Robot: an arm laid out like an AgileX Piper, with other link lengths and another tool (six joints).
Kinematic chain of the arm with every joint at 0, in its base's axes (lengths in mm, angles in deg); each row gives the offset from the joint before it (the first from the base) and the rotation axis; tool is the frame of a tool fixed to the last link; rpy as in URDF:
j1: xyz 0 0 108.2 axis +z
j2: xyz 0 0 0 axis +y
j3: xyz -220.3 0 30.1 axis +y
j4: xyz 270.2 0 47.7 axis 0.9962 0 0.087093
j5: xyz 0 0 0 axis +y
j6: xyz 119.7 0 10.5 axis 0.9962 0 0.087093
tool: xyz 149.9 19 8.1 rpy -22.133 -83.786 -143.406
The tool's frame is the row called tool.
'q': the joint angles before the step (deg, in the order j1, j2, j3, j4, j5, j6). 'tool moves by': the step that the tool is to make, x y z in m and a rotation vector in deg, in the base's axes. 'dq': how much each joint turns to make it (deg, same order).
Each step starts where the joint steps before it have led.
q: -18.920, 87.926, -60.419, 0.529, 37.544, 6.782
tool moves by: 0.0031, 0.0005, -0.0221, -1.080, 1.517, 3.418
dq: -0.001, 3.791, 0.000, 0.663, -2.669, -4.280
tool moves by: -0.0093, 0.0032, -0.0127, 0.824, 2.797, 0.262
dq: -0.001, 1.262, 0.011, -0.034, 1.644, -0.244
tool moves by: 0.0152, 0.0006, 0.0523, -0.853, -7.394, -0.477
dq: 0.004, -7.007, -0.001, 1.945, -0.256, -0.370
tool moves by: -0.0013, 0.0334, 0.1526, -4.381, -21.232, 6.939
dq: -0.015, -23.334, 3.311, 11.654, -0.361, -12.651
